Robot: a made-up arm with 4 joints.
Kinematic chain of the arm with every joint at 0, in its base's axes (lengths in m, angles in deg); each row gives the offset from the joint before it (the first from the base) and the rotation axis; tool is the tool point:
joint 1: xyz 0 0 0.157 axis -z
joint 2: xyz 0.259 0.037 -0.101 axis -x
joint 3: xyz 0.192 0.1 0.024 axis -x
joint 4: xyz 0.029 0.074 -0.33 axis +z
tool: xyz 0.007 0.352 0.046
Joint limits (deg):
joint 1: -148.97..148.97
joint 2: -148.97..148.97
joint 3: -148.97..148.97
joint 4: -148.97..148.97
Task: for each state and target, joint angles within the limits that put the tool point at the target. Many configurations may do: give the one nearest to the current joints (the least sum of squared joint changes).
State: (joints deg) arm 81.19 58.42 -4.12 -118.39
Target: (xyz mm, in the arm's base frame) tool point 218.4 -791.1 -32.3
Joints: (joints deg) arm 60.74 66.66 6.56 -114.69
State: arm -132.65 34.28 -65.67 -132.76
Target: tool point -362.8 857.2 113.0
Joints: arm -86.02 0.79 -90.59 -95.16
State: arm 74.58 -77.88 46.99 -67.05
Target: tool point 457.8 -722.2 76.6
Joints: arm 88.63 -85.38 54.63 -44.79
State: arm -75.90 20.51 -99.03 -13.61
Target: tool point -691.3 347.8 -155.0
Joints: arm -101.63 53.42 -70.65 1.13
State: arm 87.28 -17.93 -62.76 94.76
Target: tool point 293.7 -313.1 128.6
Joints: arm 119.31 -20.29 -64.07 96.11
